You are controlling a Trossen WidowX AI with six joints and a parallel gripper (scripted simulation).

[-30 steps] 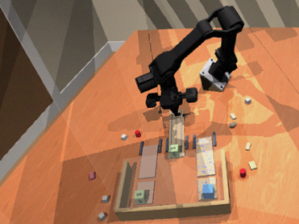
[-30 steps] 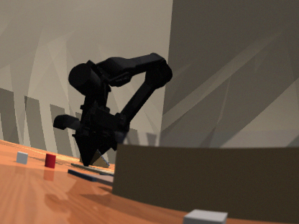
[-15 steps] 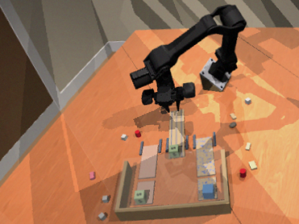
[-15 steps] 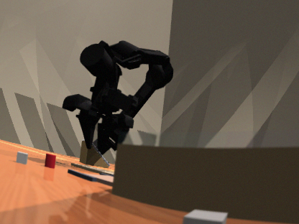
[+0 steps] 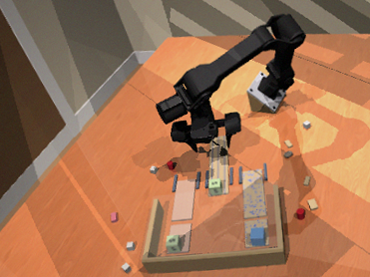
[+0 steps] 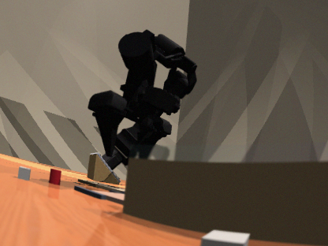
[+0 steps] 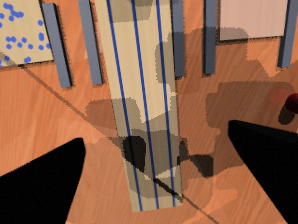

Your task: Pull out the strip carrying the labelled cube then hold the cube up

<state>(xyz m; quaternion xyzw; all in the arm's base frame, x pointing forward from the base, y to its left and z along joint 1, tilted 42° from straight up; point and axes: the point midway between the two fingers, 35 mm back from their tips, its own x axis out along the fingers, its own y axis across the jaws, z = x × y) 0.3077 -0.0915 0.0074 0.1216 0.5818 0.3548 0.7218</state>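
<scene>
Right now the strip is 60 mm below my gripper tip.
</scene>
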